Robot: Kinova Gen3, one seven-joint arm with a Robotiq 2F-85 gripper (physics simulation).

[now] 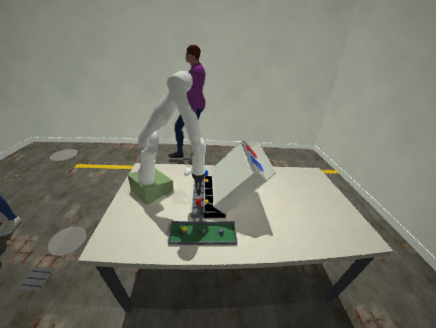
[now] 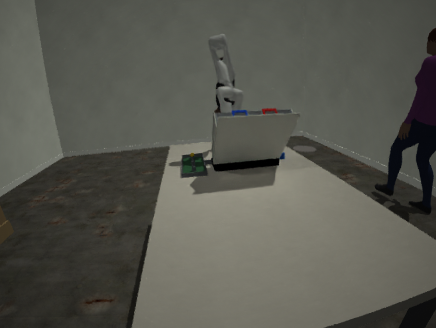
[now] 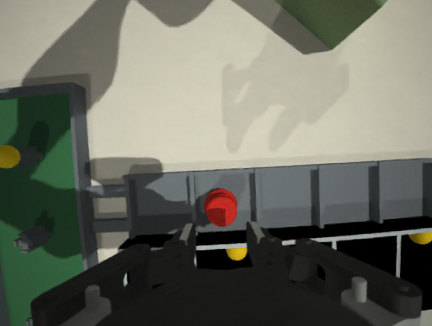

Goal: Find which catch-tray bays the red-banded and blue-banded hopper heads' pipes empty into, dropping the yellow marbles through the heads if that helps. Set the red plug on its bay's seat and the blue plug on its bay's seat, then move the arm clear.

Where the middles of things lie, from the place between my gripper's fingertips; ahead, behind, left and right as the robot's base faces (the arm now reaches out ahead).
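Red plug (image 3: pixel 220 205): 8 cm below my hand.
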